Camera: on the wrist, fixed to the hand. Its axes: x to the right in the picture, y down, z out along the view.
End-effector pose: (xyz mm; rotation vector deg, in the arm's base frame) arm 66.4 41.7 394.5 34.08 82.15 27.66
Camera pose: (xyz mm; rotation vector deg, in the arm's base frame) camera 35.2 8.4 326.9 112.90 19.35 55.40
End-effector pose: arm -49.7 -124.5 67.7 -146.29 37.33 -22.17
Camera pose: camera -11.2 -95.8 133.6 -65.52 93.01 34.12
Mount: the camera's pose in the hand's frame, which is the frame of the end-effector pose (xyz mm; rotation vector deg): 27.9 -70.2 -30.7 26.66 -33.17 82.74
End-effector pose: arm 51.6 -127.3 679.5 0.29 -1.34 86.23
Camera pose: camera 123.9 -103.5 650.1 56.14 -9.64 163.72
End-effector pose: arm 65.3 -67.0 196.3 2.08 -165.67 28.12
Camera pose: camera 48.3 -122.9 253.2 85.44 103.06 -58.38
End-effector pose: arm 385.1 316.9 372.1 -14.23 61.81 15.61
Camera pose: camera 395.7 243.6 338.1 59.43 30.72 72.33
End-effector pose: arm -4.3 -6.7 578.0 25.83 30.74 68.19
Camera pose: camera 36.8 -0.5 507.9 97.05 -7.89 123.50
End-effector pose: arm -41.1 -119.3 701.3 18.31 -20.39 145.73
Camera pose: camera -30.2 -38.8 693.8 -41.60 5.84 -115.08
